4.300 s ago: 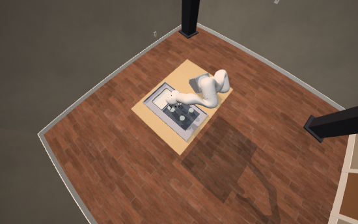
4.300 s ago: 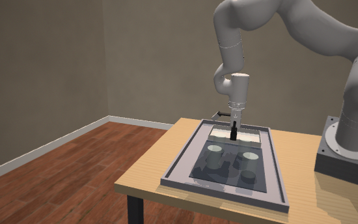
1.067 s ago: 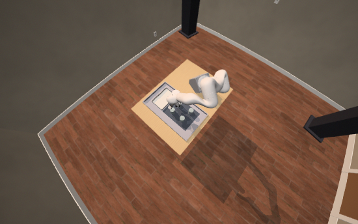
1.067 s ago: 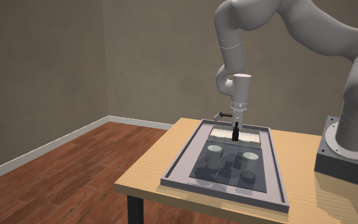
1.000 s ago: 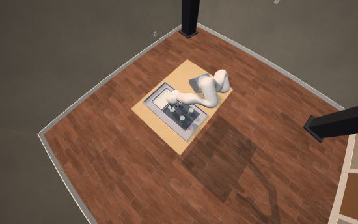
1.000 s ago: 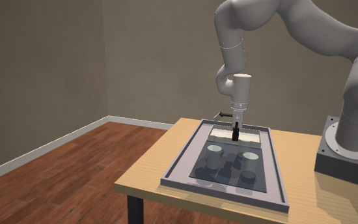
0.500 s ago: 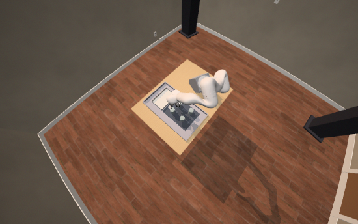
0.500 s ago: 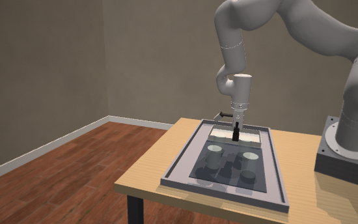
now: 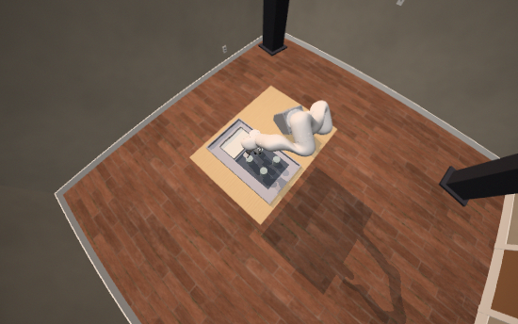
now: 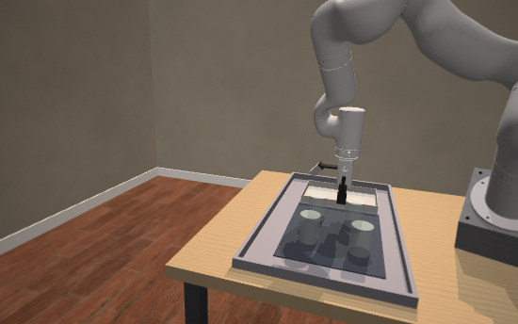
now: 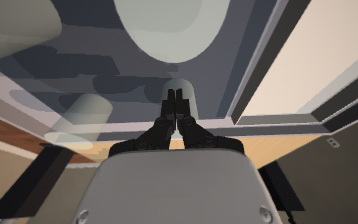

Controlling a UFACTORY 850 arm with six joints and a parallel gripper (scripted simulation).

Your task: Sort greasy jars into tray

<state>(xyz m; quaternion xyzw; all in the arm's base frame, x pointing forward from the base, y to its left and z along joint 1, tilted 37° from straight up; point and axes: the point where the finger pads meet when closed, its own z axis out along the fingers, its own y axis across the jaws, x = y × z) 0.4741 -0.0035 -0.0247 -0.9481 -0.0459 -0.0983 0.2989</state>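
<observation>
My gripper is now 9 cm to the right of the dark drying mat and 9 cm above it. From my hand the other things lie so: cream tray 5 cm ahead, 23 cm to the right, 9 cm below.
</observation>
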